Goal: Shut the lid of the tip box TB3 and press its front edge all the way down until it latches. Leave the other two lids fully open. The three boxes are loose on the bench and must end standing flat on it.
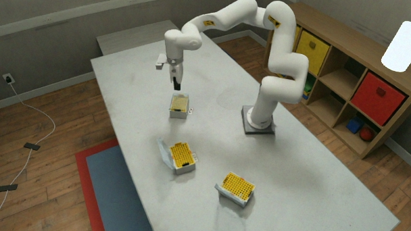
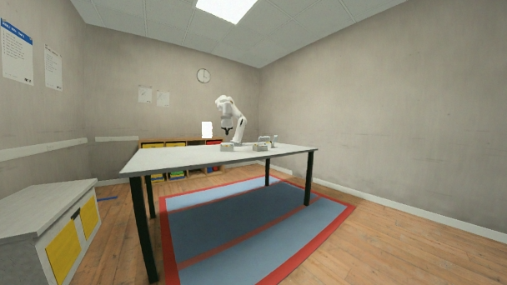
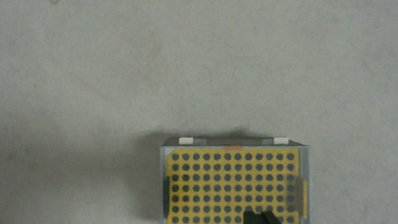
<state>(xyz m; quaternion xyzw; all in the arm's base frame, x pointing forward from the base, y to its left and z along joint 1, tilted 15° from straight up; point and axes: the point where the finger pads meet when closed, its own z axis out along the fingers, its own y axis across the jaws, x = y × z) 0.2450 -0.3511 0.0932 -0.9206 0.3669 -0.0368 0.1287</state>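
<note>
Now: the tip box 12 cm below my hand. From my hand the other things lie so: label 5 cm behind, 4 cm to the left, 17 cm below.
</note>
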